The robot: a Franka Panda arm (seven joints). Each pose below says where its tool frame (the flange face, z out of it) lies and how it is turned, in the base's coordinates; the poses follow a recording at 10 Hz.
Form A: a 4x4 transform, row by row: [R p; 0 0 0 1], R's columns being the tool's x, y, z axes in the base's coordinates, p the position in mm. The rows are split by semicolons.
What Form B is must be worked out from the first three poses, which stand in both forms.
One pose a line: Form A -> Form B
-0.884, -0.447, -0.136, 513.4; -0.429, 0.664, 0.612, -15.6; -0.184, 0.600, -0.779, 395.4; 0, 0, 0, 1 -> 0.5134, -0.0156, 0.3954; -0.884, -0.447, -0.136; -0.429, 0.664, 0.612; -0.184, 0.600, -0.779
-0.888, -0.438, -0.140, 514.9; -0.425, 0.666, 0.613, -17.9; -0.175, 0.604, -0.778, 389.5; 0, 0, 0, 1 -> 0.5149, -0.0179, 0.3895; -0.888, -0.438, -0.140; -0.425, 0.666, 0.613; -0.175, 0.604, -0.778
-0.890, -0.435, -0.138, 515.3; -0.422, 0.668, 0.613, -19.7; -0.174, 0.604, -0.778, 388.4; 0, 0, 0, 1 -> 0.5153, -0.0197, 0.3884; -0.890, -0.435, -0.138; -0.422, 0.668, 0.613; -0.174, 0.604, -0.778
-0.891, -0.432, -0.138, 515.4; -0.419, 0.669, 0.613, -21.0; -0.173, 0.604, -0.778, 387.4; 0, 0, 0, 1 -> 0.5154, -0.0210, 0.3874; -0.891, -0.432, -0.138; -0.419, 0.669, 0.613; -0.173, 0.604, -0.778
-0.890, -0.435, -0.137, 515.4; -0.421, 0.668, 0.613, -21.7; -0.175, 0.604, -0.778, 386.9; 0, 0, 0, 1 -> 0.5154, -0.0217, 0.3869; -0.890, -0.435, -0.137; -0.421, 0.668, 0.613; -0.175, 0.604, -0.778
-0.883, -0.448, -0.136, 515.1; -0.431, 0.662, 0.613, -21.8; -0.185, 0.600, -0.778, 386.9; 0, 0, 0, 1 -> 0.5151, -0.0218, 0.3869; -0.883, -0.448, -0.136; -0.431, 0.662, 0.613; -0.185, 0.600, -0.778
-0.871, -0.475, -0.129, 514.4; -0.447, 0.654, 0.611, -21.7; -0.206, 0.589, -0.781, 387.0; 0, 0, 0, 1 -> 0.5144, -0.0217, 0.3870; -0.871, -0.475, -0.129; -0.447, 0.654, 0.611; -0.206, 0.589, -0.781
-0.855, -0.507, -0.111, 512.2; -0.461, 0.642, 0.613, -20.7; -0.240, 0.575, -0.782, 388.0; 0, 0, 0, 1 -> 0.5122, -0.0207, 0.3880; -0.855, -0.507, -0.111; -0.461, 0.642, 0.613; -0.240, 0.575, -0.782
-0.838, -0.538, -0.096, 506.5; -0.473, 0.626, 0.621, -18.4; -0.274, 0.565, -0.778, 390.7; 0, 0, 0, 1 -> 0.5065, -0.0184, 0.3907; -0.838, -0.538, -0.096; -0.473, 0.626, 0.621; -0.274, 0.565, -0.778
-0.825, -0.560, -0.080, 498.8; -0.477, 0.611, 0.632, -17.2; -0.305, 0.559, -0.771, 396.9; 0, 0, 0, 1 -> 0.4988, -0.0172, 0.3969; -0.825, -0.560, -0.080; -0.477, 0.611, 0.632; -0.305, 0.559, -0.771
